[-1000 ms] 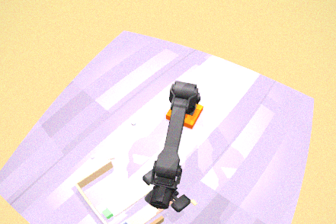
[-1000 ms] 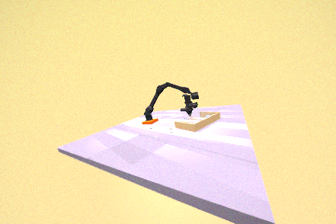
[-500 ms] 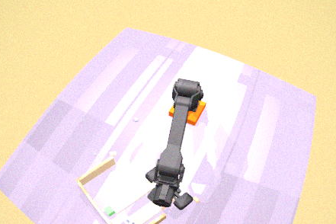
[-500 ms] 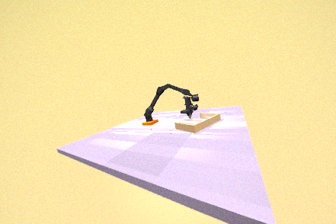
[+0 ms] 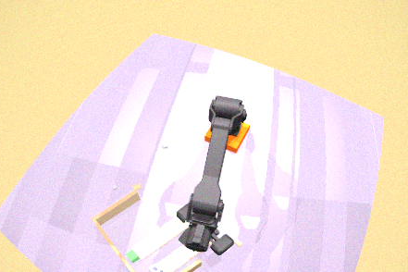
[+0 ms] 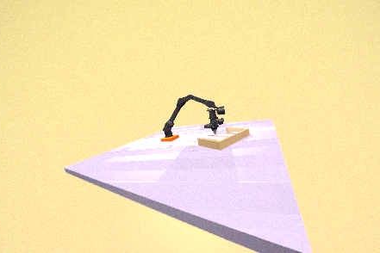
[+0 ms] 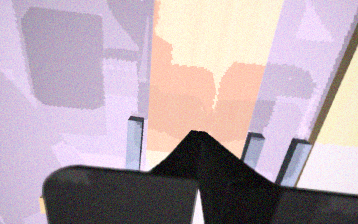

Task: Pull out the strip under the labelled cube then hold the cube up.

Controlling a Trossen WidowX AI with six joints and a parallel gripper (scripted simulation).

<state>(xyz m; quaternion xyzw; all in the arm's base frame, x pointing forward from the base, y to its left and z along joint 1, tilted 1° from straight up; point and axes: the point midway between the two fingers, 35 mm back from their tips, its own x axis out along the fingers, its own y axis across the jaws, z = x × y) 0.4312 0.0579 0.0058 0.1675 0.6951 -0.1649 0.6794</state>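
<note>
Right now my gripper tip is 80 mm short of the peach-orange strip and 40 mm to the left of it. Round my gripper tip: tan block (20 mm behind, 100 mm to the left); pale blue cube marked k (170 mm ahead, 90 mm to the right, 10 mm above).
</note>
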